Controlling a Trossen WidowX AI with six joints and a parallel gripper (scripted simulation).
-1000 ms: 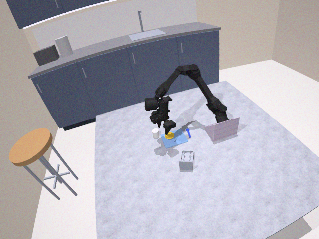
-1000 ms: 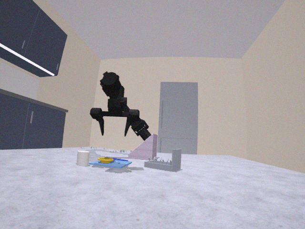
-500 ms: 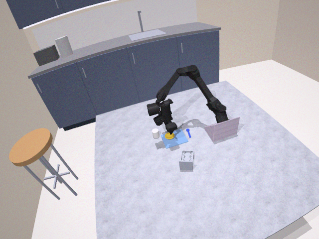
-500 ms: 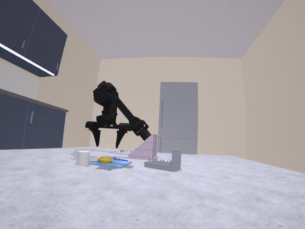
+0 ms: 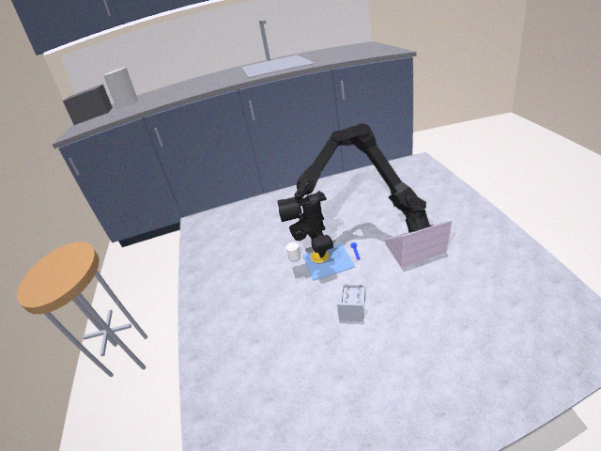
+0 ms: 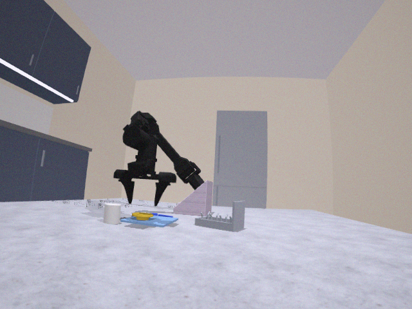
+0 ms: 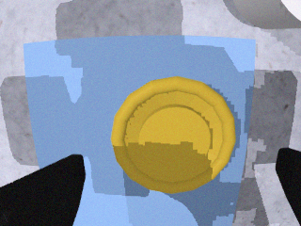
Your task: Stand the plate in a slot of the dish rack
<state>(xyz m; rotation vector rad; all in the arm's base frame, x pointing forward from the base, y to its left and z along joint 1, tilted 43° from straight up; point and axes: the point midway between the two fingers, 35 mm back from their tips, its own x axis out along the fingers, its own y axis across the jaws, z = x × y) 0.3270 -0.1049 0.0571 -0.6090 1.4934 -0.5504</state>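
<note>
Right now my gripper tip is 30 mm above the yellow plate. The rest, counted from my gripper tip: blue spoon: 130 mm behind, 50 mm below, 10 mm to the left; then white cup: 80 mm ahead, 50 mm to the right, 20 mm below; then light blue mat: 50 mm below, 30 mm behind, 20 mm to the left.
</note>
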